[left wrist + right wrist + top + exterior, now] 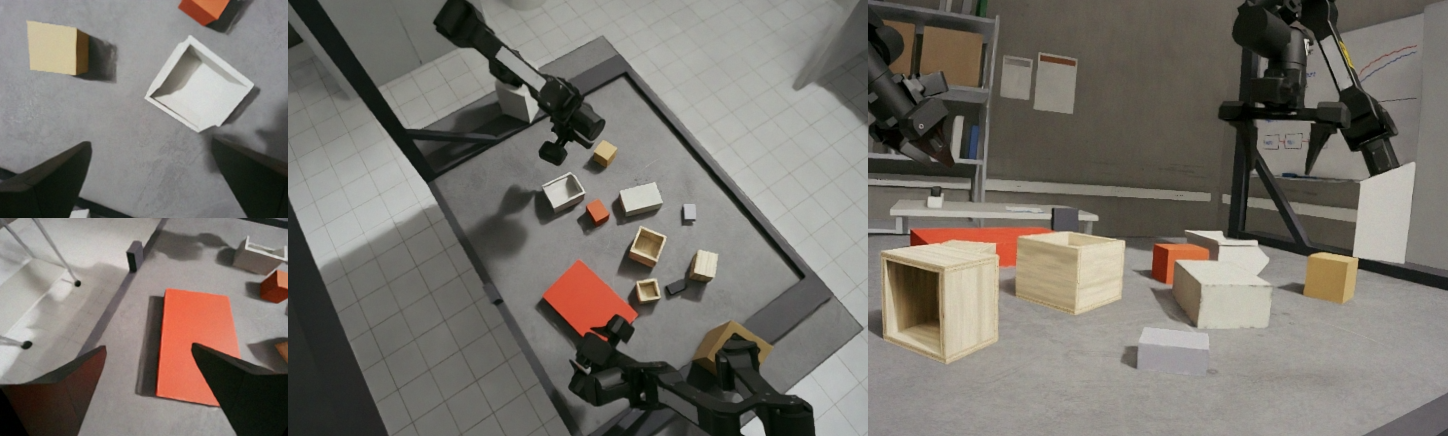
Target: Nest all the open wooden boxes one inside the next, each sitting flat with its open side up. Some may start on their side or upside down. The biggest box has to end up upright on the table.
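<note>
My right hand is 37 cm short of the medium wooden box, 2 cm to the right of it and 12 cm above it. Also, from my right hand: dark block 29 cm ahead, 1 cm to the left, 14 cm below; small wooden box 22 cm ahead, 4 cm to the left, 14 cm below; flat red slab 7 cm ahead, 10 cm to the left, 13 cm below.
</note>
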